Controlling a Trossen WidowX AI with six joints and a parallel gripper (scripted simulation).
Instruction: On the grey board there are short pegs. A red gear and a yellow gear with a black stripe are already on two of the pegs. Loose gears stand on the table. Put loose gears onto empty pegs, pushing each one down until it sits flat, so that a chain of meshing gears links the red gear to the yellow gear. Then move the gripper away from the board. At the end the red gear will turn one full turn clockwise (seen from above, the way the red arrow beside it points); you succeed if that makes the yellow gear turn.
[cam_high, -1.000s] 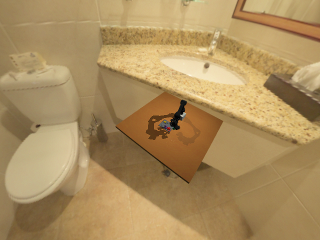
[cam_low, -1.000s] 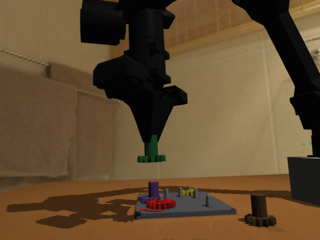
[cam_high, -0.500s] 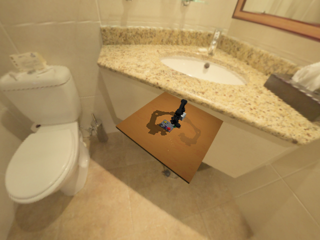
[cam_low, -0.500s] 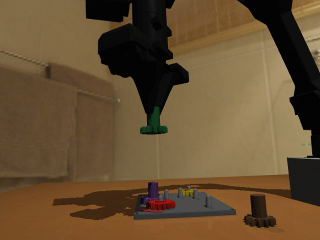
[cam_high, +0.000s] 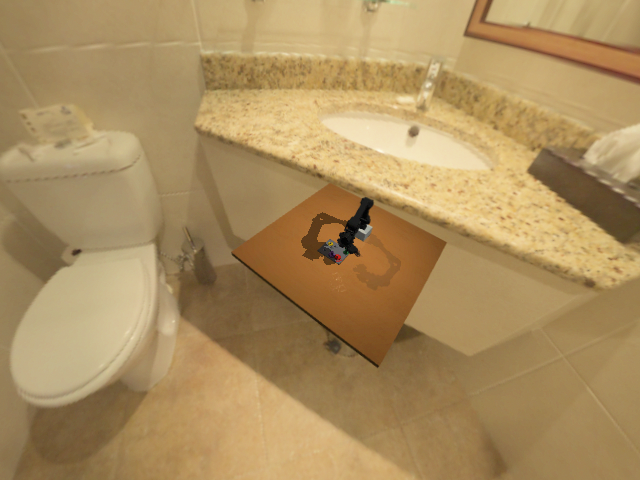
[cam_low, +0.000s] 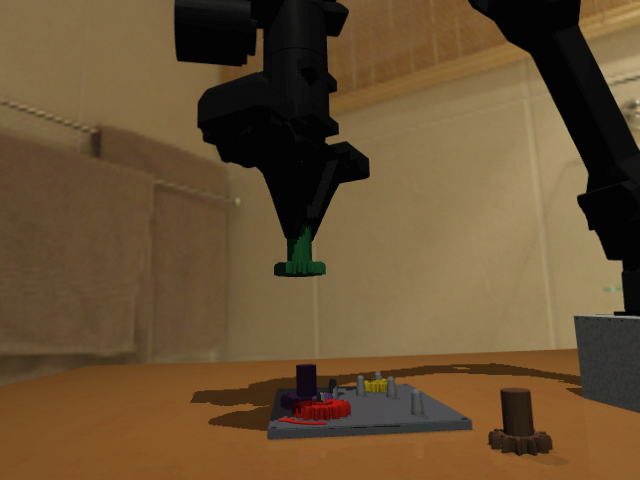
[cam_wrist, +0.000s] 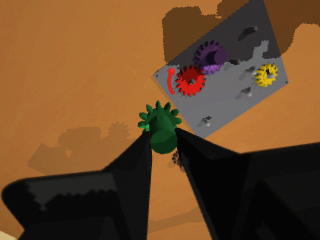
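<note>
Now: the purple gear 130 mm below my gripper tip, 110 mm to the right of it and 30 mm behind it. Round my gripper tip: red arrow 150 mm below, 40 mm to the right, 10 mm behind; green gear 10 mm below; red gear 140 mm below, 60 mm to the right, 30 mm behind.
</note>
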